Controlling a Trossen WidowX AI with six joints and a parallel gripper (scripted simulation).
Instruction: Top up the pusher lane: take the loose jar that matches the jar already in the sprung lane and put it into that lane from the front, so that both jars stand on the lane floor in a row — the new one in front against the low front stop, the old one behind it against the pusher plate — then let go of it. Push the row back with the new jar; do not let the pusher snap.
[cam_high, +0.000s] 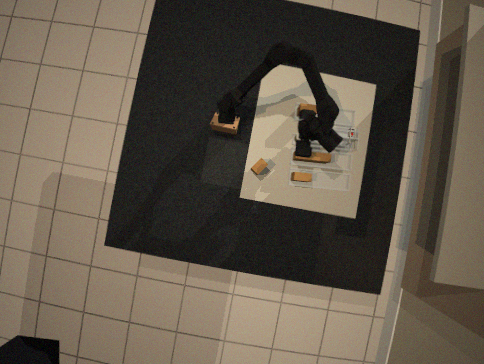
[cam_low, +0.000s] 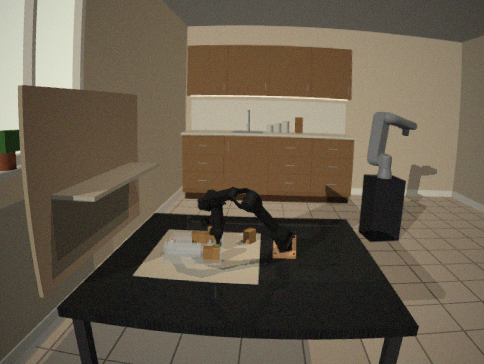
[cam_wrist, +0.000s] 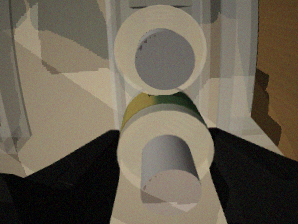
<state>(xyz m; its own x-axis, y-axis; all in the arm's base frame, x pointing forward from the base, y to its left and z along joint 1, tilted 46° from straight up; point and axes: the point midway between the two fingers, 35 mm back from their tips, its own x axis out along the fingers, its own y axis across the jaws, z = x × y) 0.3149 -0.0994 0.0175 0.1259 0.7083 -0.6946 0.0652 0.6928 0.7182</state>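
My gripper tip is now 15 cm short of the pusher lane, 2 cm to the right of it and 3 cm above it. The rest, counted from my gripper tip: tan block 17 cm behind, 14 cm to the right, 1 cm below.
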